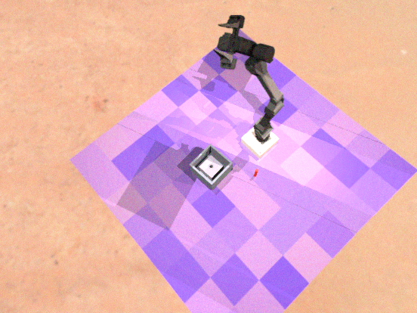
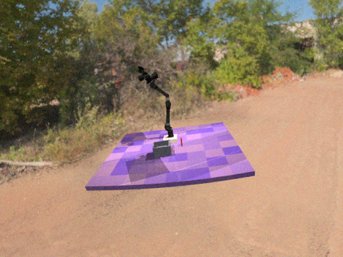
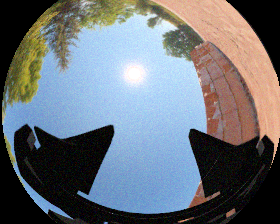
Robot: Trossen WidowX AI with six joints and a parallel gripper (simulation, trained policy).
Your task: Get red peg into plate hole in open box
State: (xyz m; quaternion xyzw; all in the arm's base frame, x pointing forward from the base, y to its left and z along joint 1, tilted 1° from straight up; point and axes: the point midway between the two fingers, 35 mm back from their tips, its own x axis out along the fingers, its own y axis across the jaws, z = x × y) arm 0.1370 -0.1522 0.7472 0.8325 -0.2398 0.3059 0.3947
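Now: the red peg 2 cm behind my gripper tip, 29 cm to the left of it and 78 cm below it. Also, from my gripper tip: grey box 15 cm ahead, 14 cm to the left, 79 cm below.
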